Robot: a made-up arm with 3 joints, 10 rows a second.
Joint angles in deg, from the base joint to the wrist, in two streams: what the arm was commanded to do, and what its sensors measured. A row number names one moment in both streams.
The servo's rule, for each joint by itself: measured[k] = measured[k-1] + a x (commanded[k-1-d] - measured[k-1]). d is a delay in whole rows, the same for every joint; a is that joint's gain. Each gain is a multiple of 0.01, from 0.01 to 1. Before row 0 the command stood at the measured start. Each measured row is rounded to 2 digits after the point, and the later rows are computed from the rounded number. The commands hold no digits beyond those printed.
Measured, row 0: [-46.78, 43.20, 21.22]
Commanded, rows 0 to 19: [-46.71, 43.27, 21.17]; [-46.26, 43.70, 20.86]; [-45.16, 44.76, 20.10]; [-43.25, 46.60, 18.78]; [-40.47, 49.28, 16.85]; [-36.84, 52.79, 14.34]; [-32.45, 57.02, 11.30]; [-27.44, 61.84, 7.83]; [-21.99, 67.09, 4.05]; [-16.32, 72.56, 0.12]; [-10.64, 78.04, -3.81]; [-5.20, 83.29, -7.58]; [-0.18, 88.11, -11.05]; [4.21, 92.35, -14.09]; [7.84, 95.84, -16.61]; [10.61, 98.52, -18.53]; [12.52, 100.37, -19.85]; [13.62, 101.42, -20.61]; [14.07, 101.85, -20.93]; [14.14, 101.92, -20.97]
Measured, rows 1 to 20: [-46.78, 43.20, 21.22]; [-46.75, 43.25, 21.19]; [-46.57, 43.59, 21.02]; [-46.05, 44.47, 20.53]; [-45.01, 46.07, 19.60]; [-43.33, 48.48, 18.14]; [-40.93, 51.71, 16.13]; [-37.79, 55.69, 13.57]; [-33.96, 60.30, 10.53]; [-29.53, 65.39, 7.10]; [-24.64, 70.77, 3.40]; [-19.46, 76.22, -0.42]; [-14.18, 81.52, -4.21]; [-9.00, 86.46, -7.84]; [-4.11, 90.88, -11.15]; [0.31, 94.60, -14.04]; [4.12, 97.54, -16.42]; [7.23, 99.66, -18.24]; [9.59, 100.98, -19.50]; [11.25, 101.63, -20.26]
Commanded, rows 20 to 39: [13.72, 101.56, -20.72]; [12.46, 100.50, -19.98]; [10.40, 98.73, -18.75]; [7.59, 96.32, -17.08]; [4.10, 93.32, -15.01]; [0.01, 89.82, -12.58]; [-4.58, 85.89, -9.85]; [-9.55, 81.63, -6.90]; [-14.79, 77.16, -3.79]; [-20.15, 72.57, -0.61]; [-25.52, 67.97, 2.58]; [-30.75, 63.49, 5.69]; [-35.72, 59.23, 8.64]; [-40.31, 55.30, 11.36]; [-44.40, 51.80, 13.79]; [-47.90, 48.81, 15.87]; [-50.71, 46.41, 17.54]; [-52.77, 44.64, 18.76]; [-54.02, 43.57, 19.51]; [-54.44, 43.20, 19.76]
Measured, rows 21 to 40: [12.32, 101.85, -20.64]; [12.84, 101.63, -20.68]; [12.70, 100.78, -20.31]; [11.85, 99.24, -19.48]; [10.27, 97.05, -18.21]; [7.99, 94.25, -16.51]; [5.04, 90.93, -14.43]; [1.48, 87.15, -12.00]; [-2.60, 83.01, -9.30]; [-7.11, 78.62, -6.38]; [-11.93, 74.08, -3.32]; [-16.96, 69.50, -0.19]; [-22.06, 64.99, 2.93]; [-27.11, 60.67, 5.96]; [-31.99, 56.64, 8.82]; [-36.58, 53.01, 11.45]; [-40.77, 49.86, 13.79]; [-44.45, 47.27, 15.78]; [-47.53, 45.30, 17.36]; [-49.93, 44.00, 18.50]
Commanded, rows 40 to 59: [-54.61, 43.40, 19.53]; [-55.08, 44.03, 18.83]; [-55.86, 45.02, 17.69]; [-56.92, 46.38, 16.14]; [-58.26, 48.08, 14.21]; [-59.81, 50.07, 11.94]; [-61.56, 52.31, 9.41]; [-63.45, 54.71, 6.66]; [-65.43, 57.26, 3.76]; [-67.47, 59.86, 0.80]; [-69.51, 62.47, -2.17]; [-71.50, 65.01, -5.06]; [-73.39, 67.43, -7.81]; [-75.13, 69.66, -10.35]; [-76.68, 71.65, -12.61]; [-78.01, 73.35, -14.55]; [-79.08, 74.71, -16.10]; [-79.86, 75.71, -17.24]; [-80.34, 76.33, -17.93]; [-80.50, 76.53, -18.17]
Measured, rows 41 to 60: [-51.60, 43.40, 19.17]; [-52.71, 43.40, 19.36]; [-53.59, 43.87, 19.08]; [-54.43, 44.73, 18.34]; [-55.35, 45.97, 17.17]; [-56.43, 47.55, 15.60]; [-57.68, 49.44, 13.66]; [-59.12, 51.59, 11.41]; [-60.72, 53.93, 8.89]; [-62.46, 56.43, 6.17]; [-64.31, 59.00, 3.32]; [-66.23, 61.60, 0.41]; [-68.18, 64.16, -2.49]; [-70.11, 66.61, -5.31]; [-71.97, 68.90, -7.98]; [-73.71, 70.96, -10.43]; [-75.30, 72.75, -12.61]; [-76.70, 74.22, -14.46]; [-77.87, 75.34, -15.93]; [-78.78, 76.08, -16.99]
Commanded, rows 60 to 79: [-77.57, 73.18, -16.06]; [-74.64, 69.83, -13.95]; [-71.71, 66.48, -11.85]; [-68.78, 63.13, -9.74]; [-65.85, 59.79, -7.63]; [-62.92, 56.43, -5.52]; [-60.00, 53.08, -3.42]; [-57.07, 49.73, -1.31]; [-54.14, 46.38, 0.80]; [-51.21, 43.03, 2.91]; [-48.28, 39.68, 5.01]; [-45.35, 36.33, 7.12]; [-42.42, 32.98, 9.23]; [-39.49, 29.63, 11.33]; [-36.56, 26.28, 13.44]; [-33.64, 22.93, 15.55]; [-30.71, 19.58, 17.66]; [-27.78, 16.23, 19.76]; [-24.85, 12.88, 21.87]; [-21.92, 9.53, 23.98]
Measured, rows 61 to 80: [-79.42, 76.42, -17.62]; [-78.74, 73.99, -16.79]; [-77.22, 70.87, -15.28]; [-75.18, 67.58, -13.46]; [-72.81, 64.24, -11.49]; [-70.23, 60.90, -9.44]; [-67.53, 57.55, -7.36]; [-64.74, 54.20, -5.27]; [-61.90, 50.85, -3.17]; [-59.03, 47.50, -1.07]; [-56.14, 44.15, 1.04]; [-53.23, 40.80, 3.14]; [-50.31, 37.45, 5.25]; [-47.39, 34.10, 7.36]; [-44.47, 30.75, 9.46]; [-41.54, 27.40, 11.57]; [-38.62, 24.05, 13.68]; [-35.69, 20.70, 15.79]; [-32.76, 17.35, 17.89]; [-29.83, 14.00, 20.00]
